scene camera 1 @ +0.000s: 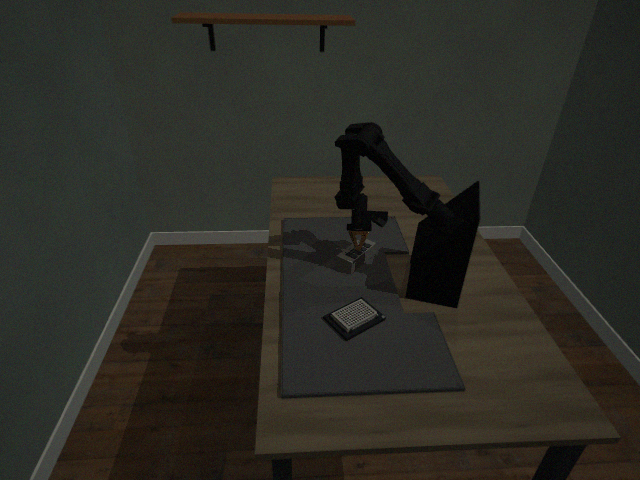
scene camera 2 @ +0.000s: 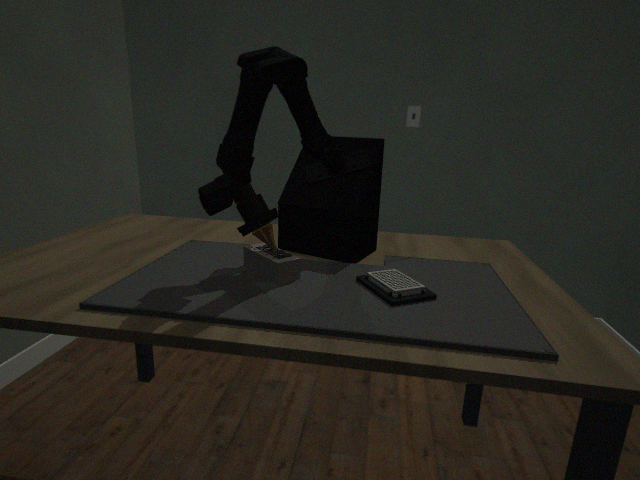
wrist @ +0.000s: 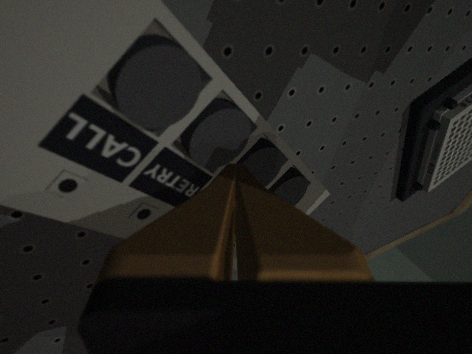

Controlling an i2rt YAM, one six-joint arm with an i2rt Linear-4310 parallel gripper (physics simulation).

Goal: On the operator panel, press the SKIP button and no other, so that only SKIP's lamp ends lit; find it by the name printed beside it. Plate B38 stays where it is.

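Frame: origin at the arm's base, x ahead, y left, z up, level; millimetres.
Where they show: gripper, between the fingertips: (scene camera 1: 358, 250) (scene camera 2: 275, 251) (wrist: 235, 176); arm's base, origin of its link: (scene camera 1: 447, 221) (scene camera 2: 337, 168).
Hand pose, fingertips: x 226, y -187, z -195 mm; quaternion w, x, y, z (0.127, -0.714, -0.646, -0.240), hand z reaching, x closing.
Things, the pixels of their top centre, and the offset from my fingertips. "*": a spot on its surface instead. Level surfaces: height alone.
- operator panel, centre of its top: (wrist: 210, 191) (scene camera 2: 271, 251) (scene camera 1: 356, 248) dx +0, dy -12, dz +2 mm
- large round button, centre of its top: (wrist: 161, 90) dx -48, dy -21, dz +2 mm
- CALL label, a spot on its surface: (wrist: 97, 137) * dx -38, dy -41, dz -1 mm
- RETRY label, a spot on its surface: (wrist: 175, 177) * dx -12, dy -23, dz -1 mm
- CALL, centre of its top: (wrist: 68, 186) dx -26, dy -54, dz -1 mm
- RETRY, centre of its top: (wrist: 144, 214) dx -1, dy -38, dz -1 mm
- white well plate, centre of its top: (wrist: 468, 138) (scene camera 2: 395, 279) (scene camera 1: 354, 313) dx +129, dy +282, dz -28 mm
- dark holder, centre of its top: (wrist: 464, 136) (scene camera 2: 394, 280) (scene camera 1: 354, 314) dx +129, dy +282, dz -32 mm
- grey mat, height of its surface: dz -56 mm
- wooden table, height of its surface: dz -67 mm
The operator panel (scene camera 1: 353, 266) (scene camera 2: 262, 259) (wrist: 30, 65) is a pale box on the mat. In the wrist view a large round button (wrist: 157, 82) lies beside the CALL label (wrist: 97, 137), and another button (wrist: 217, 132) beside the RETRY label (wrist: 175, 177). Two further buttons, a third (wrist: 262, 161) and a fourth (wrist: 290, 186), lie beyond; their labels are hidden behind the fingers, so SKIP cannot be read. The lamps by CALL (wrist: 68, 185) and RETRY (wrist: 144, 214) look dark. My gripper (scene camera 1: 358, 249) (scene camera 2: 275, 251) (wrist: 235, 176) is shut and empty, its tips low over the panel's buttons. Contact cannot be told.
A white well plate (scene camera 1: 355, 314) (scene camera 2: 395, 281) (wrist: 455, 145) sits on a dark holder (scene camera 1: 347, 335) (scene camera 2: 371, 292) (wrist: 407, 145) on the grey mat (scene camera 1: 320, 366) (scene camera 2: 465, 320). The arm's black base block (scene camera 1: 439, 258) (scene camera 2: 330, 206) stands on the wooden table (scene camera 1: 506, 361) (scene camera 2: 67, 248) beside the mat.
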